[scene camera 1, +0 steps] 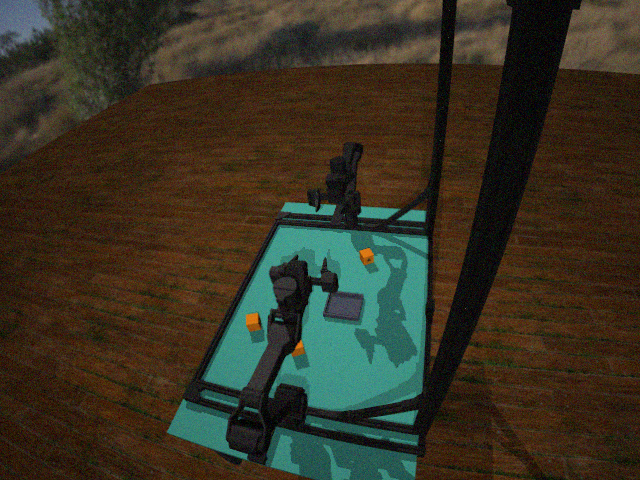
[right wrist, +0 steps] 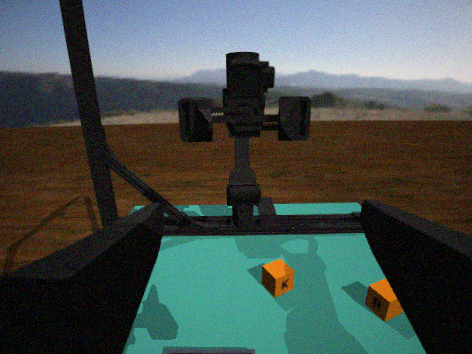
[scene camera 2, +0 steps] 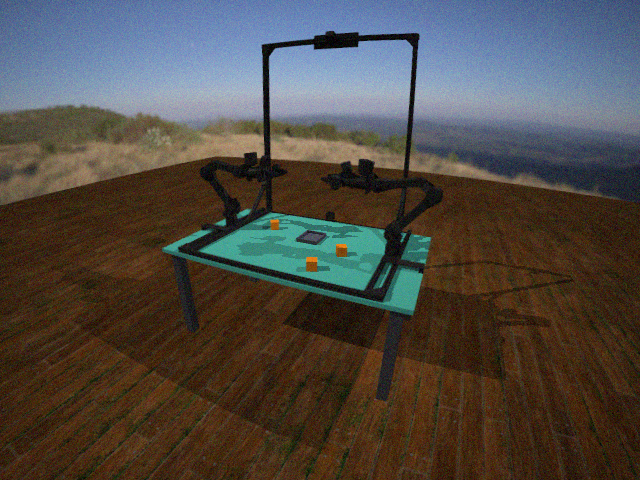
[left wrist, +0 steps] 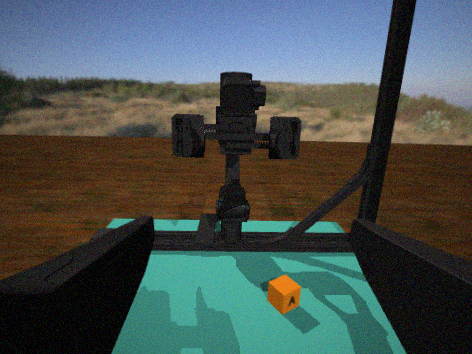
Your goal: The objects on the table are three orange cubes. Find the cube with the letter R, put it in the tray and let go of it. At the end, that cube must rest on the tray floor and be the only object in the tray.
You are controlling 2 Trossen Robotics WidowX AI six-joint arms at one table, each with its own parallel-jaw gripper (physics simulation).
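Places are measured from the left arm's base along level axes (x ahead, y left, z up), in metres.
Where they show: left gripper, fingertip midpoint: (scene camera 1: 311,256) (right wrist: 246,125) (scene camera 2: 324,176) (left wrist: 253,227); right gripper, fingertip midpoint: (scene camera 1: 328,211) (right wrist: 262,211) (scene camera 2: 283,173) (left wrist: 238,143); left arm's base, link origin: (scene camera 1: 295,416) (right wrist: 242,222) (scene camera 2: 393,254); right arm's base, link origin: (scene camera 1: 351,221) (scene camera 2: 232,225) (left wrist: 231,238).
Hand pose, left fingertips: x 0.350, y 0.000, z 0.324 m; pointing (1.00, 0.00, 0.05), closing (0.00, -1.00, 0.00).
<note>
Each offset is from my left fingertips to the top centre of the thing. Level surfaces: height alone.
The R cube @[0.055 m back, 0.252 m left, 0.299 m down] (scene camera 1: 252,322) (scene camera 2: 311,264) (right wrist: 384,300) is orange and sits on the table; its letter is small but reads as R in the right wrist view, where a finger partly hides the cube. The K cube @[0.120 m back, 0.065 m left, 0.299 m down] (scene camera 1: 298,348) (scene camera 2: 341,250) (right wrist: 278,278) is partly behind the left arm in scene camera 1. The A cube @[0.340 m ahead, 0.104 m right, 0.299 m down] (scene camera 1: 367,256) (scene camera 2: 274,224) (left wrist: 284,294) lies on the right arm's side. The grey tray @[0.088 m ahead, 0.055 m right, 0.326 m down] (scene camera 1: 343,305) (scene camera 2: 311,237) is empty. My left gripper (scene camera 1: 310,259) (scene camera 2: 326,178) and right gripper (scene camera 1: 334,201) (scene camera 2: 284,171) are open, empty and high above the table.
A black frame (scene camera 2: 266,129) rises behind the table, with an overhead bar. Black rails (scene camera 1: 248,279) border the teal tabletop @[0.344 m down] (scene camera 1: 330,382). The two arms face each other across the table, and their shadows fall on it.
</note>
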